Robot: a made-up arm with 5 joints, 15 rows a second.
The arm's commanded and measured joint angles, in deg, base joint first. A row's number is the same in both.
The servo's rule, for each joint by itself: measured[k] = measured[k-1] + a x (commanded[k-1-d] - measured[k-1]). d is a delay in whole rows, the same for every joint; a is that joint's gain. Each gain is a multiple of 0.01, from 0.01 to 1. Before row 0 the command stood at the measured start. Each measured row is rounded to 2 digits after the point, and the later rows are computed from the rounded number. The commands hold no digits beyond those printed.
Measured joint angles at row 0: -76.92, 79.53, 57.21, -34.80, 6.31
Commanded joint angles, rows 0 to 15: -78.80, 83.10, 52.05, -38.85, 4.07; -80.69, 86.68, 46.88, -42.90, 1.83; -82.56, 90.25, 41.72, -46.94, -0.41; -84.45, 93.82, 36.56, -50.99, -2.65; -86.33, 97.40, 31.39, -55.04, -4.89; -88.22, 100.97, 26.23, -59.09, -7.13; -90.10, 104.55, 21.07, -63.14, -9.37; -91.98, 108.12, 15.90, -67.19, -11.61; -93.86, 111.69, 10.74, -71.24, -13.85; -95.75, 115.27, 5.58, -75.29, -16.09; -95.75, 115.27, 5.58, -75.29, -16.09; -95.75, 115.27, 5.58, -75.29, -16.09; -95.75, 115.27, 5.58, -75.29, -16.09; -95.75, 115.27, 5.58, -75.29, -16.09; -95.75, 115.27, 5.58, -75.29, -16.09; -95.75, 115.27, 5.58, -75.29, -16.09
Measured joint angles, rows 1 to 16: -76.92, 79.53, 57.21, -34.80, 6.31; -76.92, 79.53, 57.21, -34.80, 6.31; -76.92, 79.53, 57.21, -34.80, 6.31; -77.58, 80.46, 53.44, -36.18, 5.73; -78.67, 82.08, 48.65, -38.46, 4.72; -80.03, 84.20, 43.59, -41.34, 3.39; -81.58, 86.70, 38.46, -44.62, 1.82; -83.24, 89.48, 33.30, -48.16, 0.08; -84.98, 92.47, 28.14, -51.88, -1.79; -86.77, 95.61, 22.98, -55.71, -3.76; -88.59, 98.86, 17.81, -59.61, -5.80; -90.43, 102.20, 12.65, -63.56, -7.89; -92.29, 105.60, 7.49, -67.55, -10.02; -93.50, 108.11, 6.10, -70.18, -11.60; -94.29, 109.97, 5.72, -71.92, -12.77; -94.80, 111.35, 5.62, -73.07, -13.63
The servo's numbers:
d 3
a 0.35 0.26 0.73 0.34 0.26

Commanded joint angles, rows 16 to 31: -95.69, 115.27, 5.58, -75.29, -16.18; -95.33, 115.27, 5.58, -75.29, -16.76; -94.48, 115.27, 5.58, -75.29, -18.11; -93.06, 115.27, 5.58, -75.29, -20.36; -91.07, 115.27, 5.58, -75.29, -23.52; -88.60, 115.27, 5.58, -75.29, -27.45; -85.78, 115.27, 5.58, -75.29, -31.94; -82.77, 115.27, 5.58, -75.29, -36.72; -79.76, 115.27, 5.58, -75.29, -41.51; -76.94, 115.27, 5.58, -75.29, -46.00; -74.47, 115.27, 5.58, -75.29, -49.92; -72.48, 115.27, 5.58, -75.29, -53.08; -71.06, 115.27, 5.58, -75.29, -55.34; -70.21, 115.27, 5.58, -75.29, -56.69; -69.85, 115.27, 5.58, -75.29, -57.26; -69.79, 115.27, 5.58, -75.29, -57.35
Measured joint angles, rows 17 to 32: -95.13, 112.37, 5.59, -73.82, -14.27; -95.35, 113.12, 5.58, -74.32, -14.74; -95.49, 113.68, 5.58, -74.65, -15.09; -95.56, 114.09, 5.58, -74.87, -15.37; -95.48, 114.40, 5.58, -75.01, -15.73; -95.13, 114.63, 5.58, -75.11, -16.35; -94.41, 114.80, 5.58, -75.17, -17.39; -93.24, 114.92, 5.58, -75.21, -18.98; -91.62, 115.01, 5.58, -75.24, -21.18; -89.58, 115.08, 5.58, -75.26, -23.98; -87.20, 115.13, 5.58, -75.27, -27.29; -84.60, 115.17, 5.58, -75.28, -30.99; -81.92, 115.20, 5.58, -75.28, -34.89; -79.31, 115.22, 5.58, -75.28, -38.80; -76.92, 115.23, 5.58, -75.28, -42.51; -74.87, 115.24, 5.58, -75.28, -45.85
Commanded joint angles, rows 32 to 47: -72.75, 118.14, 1.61, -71.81, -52.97; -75.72, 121.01, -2.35, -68.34, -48.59; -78.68, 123.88, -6.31, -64.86, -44.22; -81.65, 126.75, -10.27, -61.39, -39.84; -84.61, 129.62, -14.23, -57.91, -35.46; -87.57, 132.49, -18.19, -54.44, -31.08; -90.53, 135.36, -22.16, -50.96, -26.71; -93.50, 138.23, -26.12, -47.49, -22.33; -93.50, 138.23, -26.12, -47.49, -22.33; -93.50, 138.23, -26.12, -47.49, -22.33; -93.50, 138.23, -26.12, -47.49, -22.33; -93.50, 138.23, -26.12, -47.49, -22.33; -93.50, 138.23, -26.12, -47.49, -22.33; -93.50, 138.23, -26.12, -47.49, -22.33; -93.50, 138.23, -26.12, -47.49, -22.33; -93.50, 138.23, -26.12, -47.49, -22.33
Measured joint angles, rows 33 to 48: -73.24, 115.25, 5.58, -75.28, -48.67; -72.05, 115.26, 5.58, -75.28, -50.90; -71.26, 115.26, 5.58, -75.28, -52.58; -71.78, 116.01, 2.68, -74.10, -52.68; -73.16, 117.31, -0.99, -72.14, -51.62; -75.09, 119.02, -4.87, -69.66, -49.70; -77.39, 121.03, -8.81, -66.85, -47.14; -79.92, 123.26, -12.77, -63.81, -44.10; -82.60, 125.66, -16.73, -60.62, -40.71; -85.38, 128.18, -20.69, -57.34, -37.07; -88.22, 130.79, -24.65, -53.99, -33.24; -90.07, 132.72, -25.72, -51.78, -30.40; -91.27, 134.15, -26.01, -50.32, -28.30; -92.05, 135.21, -26.09, -49.36, -26.75; -92.56, 136.00, -26.11, -48.72, -25.60; -92.89, 136.58, -26.12, -48.30, -24.75
